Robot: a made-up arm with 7 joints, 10 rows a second.
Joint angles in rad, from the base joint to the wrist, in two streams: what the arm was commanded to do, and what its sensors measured. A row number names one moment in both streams.
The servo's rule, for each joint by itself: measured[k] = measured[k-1] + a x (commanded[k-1-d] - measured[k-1]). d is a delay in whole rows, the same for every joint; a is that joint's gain. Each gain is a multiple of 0.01, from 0.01 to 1. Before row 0 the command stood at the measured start. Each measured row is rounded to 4 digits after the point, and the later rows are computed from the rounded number. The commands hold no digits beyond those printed.
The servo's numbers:
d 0
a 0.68 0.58 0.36 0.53 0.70 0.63 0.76
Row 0, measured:
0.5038 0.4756 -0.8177 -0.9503 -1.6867 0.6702 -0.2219
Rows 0 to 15, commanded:
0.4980 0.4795 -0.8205 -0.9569 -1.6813 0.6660 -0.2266
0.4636 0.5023 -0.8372 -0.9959 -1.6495 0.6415 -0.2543
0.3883 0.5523 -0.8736 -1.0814 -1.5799 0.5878 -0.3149
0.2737 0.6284 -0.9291 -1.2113 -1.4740 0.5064 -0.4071
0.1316 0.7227 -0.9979 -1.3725 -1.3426 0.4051 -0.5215
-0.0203 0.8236 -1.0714 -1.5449 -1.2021 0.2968 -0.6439
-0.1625 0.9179 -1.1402 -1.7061 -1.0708 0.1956 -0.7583
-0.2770 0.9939 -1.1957 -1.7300 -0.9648 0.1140 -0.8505
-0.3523 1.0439 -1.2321 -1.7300 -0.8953 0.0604 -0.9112
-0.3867 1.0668 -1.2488 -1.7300 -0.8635 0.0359 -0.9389
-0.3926 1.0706 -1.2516 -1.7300 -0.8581 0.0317 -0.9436
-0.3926 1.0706 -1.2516 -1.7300 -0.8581 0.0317 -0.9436
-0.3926 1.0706 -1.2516 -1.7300 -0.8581 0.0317 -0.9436
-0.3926 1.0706 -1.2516 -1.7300 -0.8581 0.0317 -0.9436
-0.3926 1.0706 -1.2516 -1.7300 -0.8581 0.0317 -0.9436
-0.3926 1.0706 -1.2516 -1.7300 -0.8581 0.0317 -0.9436
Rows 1 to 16, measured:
0.4999 0.4779 -0.8187 -0.9538 -1.6829 0.6676 -0.2255
0.4752 0.4921 -0.8254 -0.9761 -1.6595 0.6512 -0.2474
0.4161 0.5270 -0.8428 -1.0319 -1.6038 0.6113 -0.2987
0.3193 0.5858 -0.8739 -1.1270 -1.5129 0.5452 -0.3811
0.1917 0.6652 -0.9185 -1.2571 -1.3937 0.4569 -0.4878
0.0475 0.7571 -0.9735 -1.4096 -1.2596 0.3560 -0.6064
-0.0953 0.8504 -1.0335 -1.5667 -1.1274 0.2549 -0.7218
-0.2189 0.9336 -1.0919 -1.6532 -1.0136 0.1661 -0.8196
-0.3096 0.9976 -1.1424 -1.6939 -0.9308 0.0995 -0.8892
-0.3620 1.0377 -1.1807 -1.7130 -0.8837 0.0594 -0.9270
-0.3828 1.0568 -1.2062 -1.7220 -0.8658 0.0419 -0.9396
-0.3895 1.0648 -1.2225 -1.7262 -0.8604 0.0355 -0.9426
-0.3916 1.0682 -1.2330 -1.7282 -0.8588 0.0331 -0.9434
-0.3923 1.0696 -1.2397 -1.7292 -0.8583 0.0322 -0.9436
-0.3925 1.0702 -1.2440 -1.7296 -0.8582 0.0319 -0.9436
-0.3926 1.0704 -1.2467 -1.7298 -0.8581 0.0318 -0.9436

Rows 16 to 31, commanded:
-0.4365 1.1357 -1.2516 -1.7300 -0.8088 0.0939 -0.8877
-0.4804 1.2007 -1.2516 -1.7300 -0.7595 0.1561 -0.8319
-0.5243 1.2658 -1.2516 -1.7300 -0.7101 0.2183 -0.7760
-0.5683 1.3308 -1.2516 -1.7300 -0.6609 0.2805 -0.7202
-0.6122 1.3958 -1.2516 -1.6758 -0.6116 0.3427 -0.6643
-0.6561 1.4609 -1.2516 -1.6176 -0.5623 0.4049 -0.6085
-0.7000 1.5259 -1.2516 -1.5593 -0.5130 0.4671 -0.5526
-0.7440 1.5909 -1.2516 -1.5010 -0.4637 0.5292 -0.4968
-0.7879 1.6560 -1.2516 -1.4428 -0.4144 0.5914 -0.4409
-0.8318 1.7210 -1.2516 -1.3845 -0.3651 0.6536 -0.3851
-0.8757 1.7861 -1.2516 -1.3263 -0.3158 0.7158 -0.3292
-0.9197 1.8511 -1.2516 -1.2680 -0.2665 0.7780 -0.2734
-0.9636 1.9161 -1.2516 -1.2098 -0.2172 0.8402 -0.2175
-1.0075 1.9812 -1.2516 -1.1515 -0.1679 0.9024 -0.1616
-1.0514 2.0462 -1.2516 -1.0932 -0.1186 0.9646 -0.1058
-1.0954 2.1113 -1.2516 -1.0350 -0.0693 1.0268 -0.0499
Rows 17 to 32, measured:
-0.4225 1.1083 -1.2485 -1.7299 -0.8236 0.0709 -0.9011
-0.4619 1.1619 -1.2496 -1.7300 -0.7787 0.1246 -0.8485
-0.5043 1.2222 -1.2503 -1.7300 -0.7307 0.1836 -0.7934
-0.5478 1.2852 -1.2508 -1.7300 -0.6818 0.2446 -0.7378
-0.5916 1.3493 -1.2511 -1.7013 -0.6327 0.3064 -0.6819
-0.6355 1.4140 -1.2513 -1.6569 -0.5834 0.3685 -0.6261
-0.6794 1.4789 -1.2514 -1.6052 -0.5341 0.4306 -0.5702
-0.7233 1.5439 -1.2515 -1.5500 -0.4848 0.4927 -0.5144
-0.7672 1.6089 -1.2515 -1.4932 -0.4355 0.5549 -0.4585
-0.8111 1.6739 -1.2515 -1.4356 -0.3862 0.6171 -0.4027
-0.8550 1.7390 -1.2515 -1.3777 -0.3369 0.6793 -0.3468
-0.8990 1.8040 -1.2515 -1.3196 -0.2876 0.7415 -0.2910
-0.9429 1.8690 -1.2515 -1.2614 -0.2383 0.8037 -0.2351
-0.9868 1.9341 -1.2515 -1.2032 -0.1890 0.8659 -0.1792
-1.0307 1.9991 -1.2515 -1.1449 -0.1397 0.9281 -0.1234
-1.0747 2.0642 -1.2515 -1.0867 -0.0904 0.9903 -0.0675

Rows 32 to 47, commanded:
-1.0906 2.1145 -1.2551 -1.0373 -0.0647 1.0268 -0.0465
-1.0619 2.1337 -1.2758 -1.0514 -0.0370 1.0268 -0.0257
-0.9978 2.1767 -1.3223 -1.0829 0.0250 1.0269 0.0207
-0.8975 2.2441 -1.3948 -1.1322 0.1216 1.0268 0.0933
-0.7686 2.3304 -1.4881 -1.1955 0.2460 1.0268 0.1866
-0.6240 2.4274 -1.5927 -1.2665 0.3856 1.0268 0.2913
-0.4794 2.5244 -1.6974 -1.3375 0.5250 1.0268 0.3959
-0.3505 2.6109 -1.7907 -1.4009 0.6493 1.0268 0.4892
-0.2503 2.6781 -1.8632 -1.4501 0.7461 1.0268 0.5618
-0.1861 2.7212 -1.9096 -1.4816 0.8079 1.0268 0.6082
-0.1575 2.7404 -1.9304 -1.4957 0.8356 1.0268 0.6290
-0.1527 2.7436 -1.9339 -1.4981 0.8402 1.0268 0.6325
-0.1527 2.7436 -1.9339 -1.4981 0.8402 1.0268 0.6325
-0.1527 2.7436 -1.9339 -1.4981 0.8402 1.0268 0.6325
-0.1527 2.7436 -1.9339 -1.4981 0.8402 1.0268 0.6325
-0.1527 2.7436 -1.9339 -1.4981 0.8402 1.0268 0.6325
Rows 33 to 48, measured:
-1.0855 2.0934 -1.2528 -1.0605 -0.0724 1.0133 -0.0515
-1.0695 2.1168 -1.2611 -1.0557 -0.0476 1.0218 -0.0319
-1.0207 2.1515 -1.2831 -1.0701 0.0032 1.0250 0.0081
-0.9369 2.2052 -1.3233 -1.1030 0.0861 1.0261 0.0729
-0.8225 2.2778 -1.3826 -1.1520 0.1980 1.0265 0.1593
-0.6875 2.3646 -1.4582 -1.2127 0.3293 1.0267 0.2596
-0.5460 2.4573 -1.5443 -1.2788 0.4663 1.0268 0.3632
-0.4131 2.5464 -1.6330 -1.3435 0.5944 1.0268 0.4590
-0.3024 2.6228 -1.7159 -1.4000 0.7006 1.0268 0.5371
-0.2233 2.6799 -1.7856 -1.4432 0.7757 1.0268 0.5911
-0.1786 2.7150 -1.8377 -1.4710 0.8176 1.0268 0.6199
-0.1610 2.7316 -1.8723 -1.4854 0.8334 1.0268 0.6295
-0.1554 2.7386 -1.8945 -1.4921 0.8382 1.0268 0.6318
-0.1536 2.7415 -1.9087 -1.4953 0.8396 1.0268 0.6323
-0.1530 2.7427 -1.9178 -1.4968 0.8400 1.0268 0.6325
-0.1528 2.7432 -1.9236 -1.4975 0.8401 1.0268 0.6325

